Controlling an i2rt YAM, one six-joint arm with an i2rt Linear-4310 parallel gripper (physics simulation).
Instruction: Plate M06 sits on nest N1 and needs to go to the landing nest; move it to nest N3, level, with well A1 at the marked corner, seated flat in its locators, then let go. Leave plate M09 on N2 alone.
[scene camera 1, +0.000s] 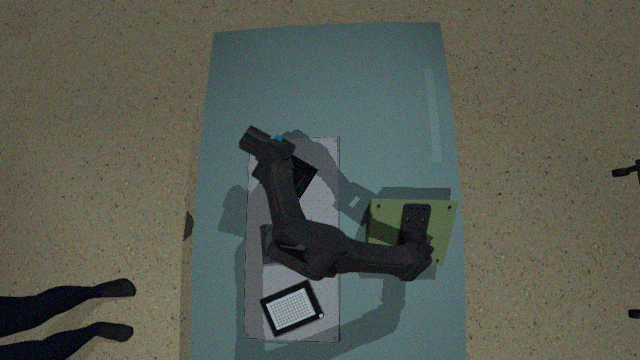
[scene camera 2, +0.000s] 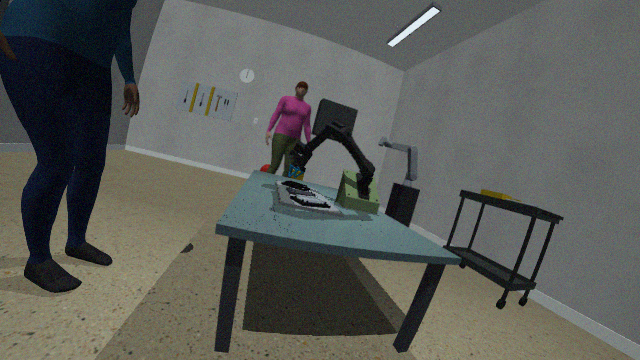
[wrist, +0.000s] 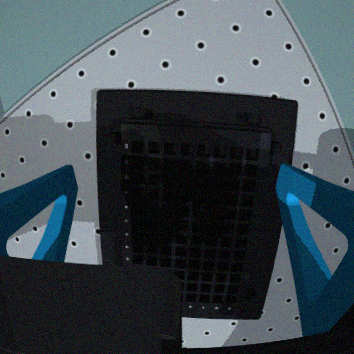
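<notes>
A black well plate (scene camera 1: 305, 176) (wrist: 190, 210) lies in a black nest (wrist: 110, 200) at the board's far end; in the wrist view it looks flat inside the rim. My gripper (wrist: 176, 175) (scene camera 2: 296, 171) is wide open above it, its blue fingertips out over the nest's left and right sides, nothing between them. A white plate (scene camera 1: 291, 309) (scene camera 2: 310, 200) sits in another black nest at the near end, with a small white mark at one corner. A dark middle nest (scene camera 1: 266, 231) is largely hidden under my arm. No plate or nest label is readable, and the black plate's lower left is hidden.
The perforated grey board (scene camera 1: 320, 202) (wrist: 200, 62) carries the nests on the blue-green table (scene camera 1: 320, 75) (scene camera 2: 325, 230). My arm rises from a green block (scene camera 1: 445, 220) (scene camera 2: 350, 198) to the right and spans the board. A person (scene camera 2: 85, 100) in blue stands close to the table's left side.
</notes>
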